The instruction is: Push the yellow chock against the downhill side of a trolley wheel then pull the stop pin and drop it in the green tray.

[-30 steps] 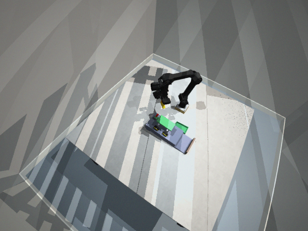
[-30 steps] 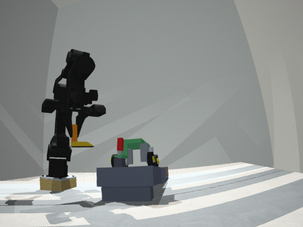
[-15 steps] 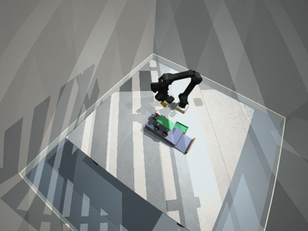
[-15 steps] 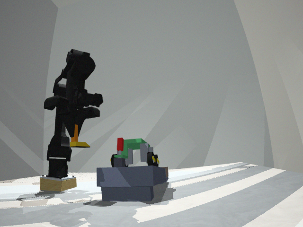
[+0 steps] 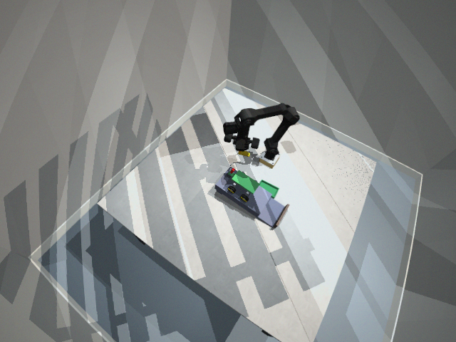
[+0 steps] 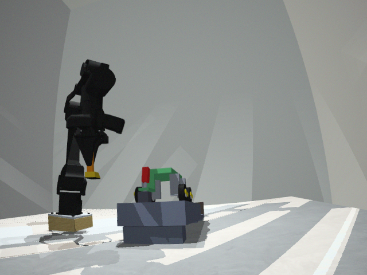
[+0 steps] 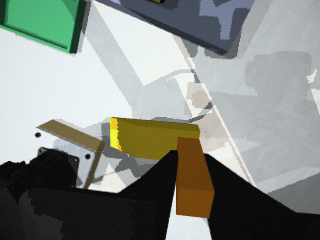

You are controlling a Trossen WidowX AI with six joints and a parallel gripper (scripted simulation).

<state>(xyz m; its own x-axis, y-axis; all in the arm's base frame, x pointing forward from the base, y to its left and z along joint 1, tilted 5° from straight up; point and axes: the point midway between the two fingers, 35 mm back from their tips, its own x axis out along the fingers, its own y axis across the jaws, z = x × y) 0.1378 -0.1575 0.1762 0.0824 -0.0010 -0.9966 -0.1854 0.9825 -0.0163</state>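
Right now the yellow chock is 2 cm to the left of my gripper tip and 1 cm below it. From my gripper tip the other things lie so: green trolley 17 cm ahead, 10 cm to the left, 6 cm below; then blue-grey ramp 17 cm ahead, 13 cm below, 11 cm to the left; then stop pin 13 cm ahead, 5 cm below, 1 cm to the left.
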